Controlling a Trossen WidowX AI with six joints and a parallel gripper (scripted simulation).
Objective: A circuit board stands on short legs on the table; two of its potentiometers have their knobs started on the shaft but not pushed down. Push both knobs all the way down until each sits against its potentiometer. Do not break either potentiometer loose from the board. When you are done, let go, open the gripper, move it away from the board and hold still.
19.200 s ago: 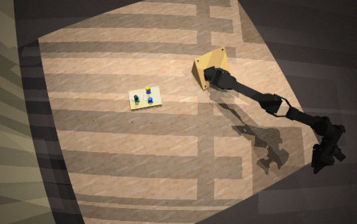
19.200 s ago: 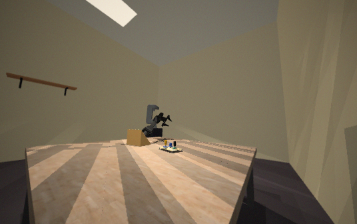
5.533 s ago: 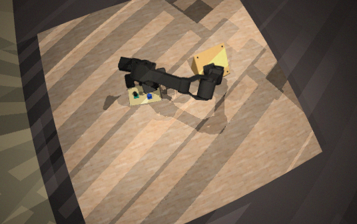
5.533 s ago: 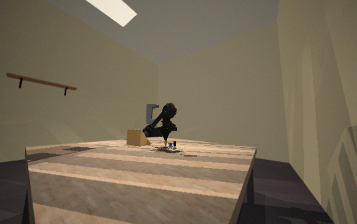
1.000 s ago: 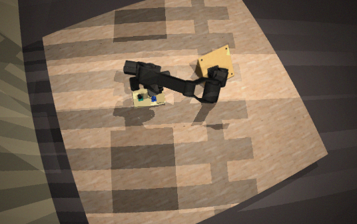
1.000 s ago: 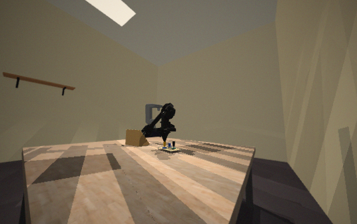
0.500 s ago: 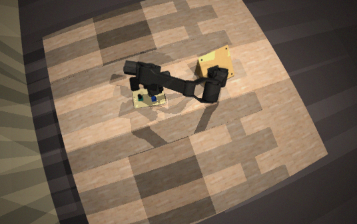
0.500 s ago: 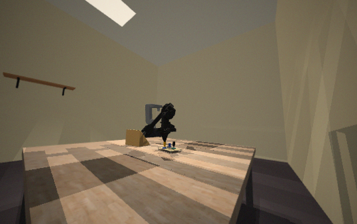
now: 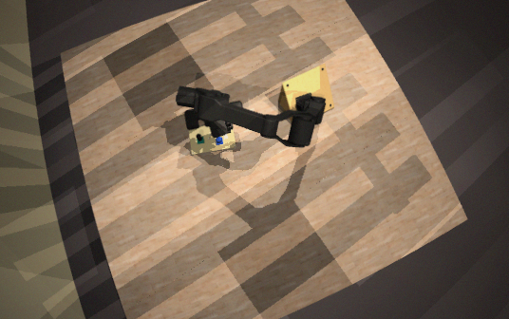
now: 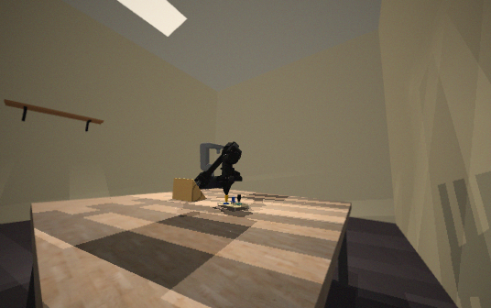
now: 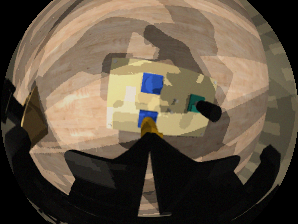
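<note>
My gripper tip is now 10 mm above the yellow knob.
</note>
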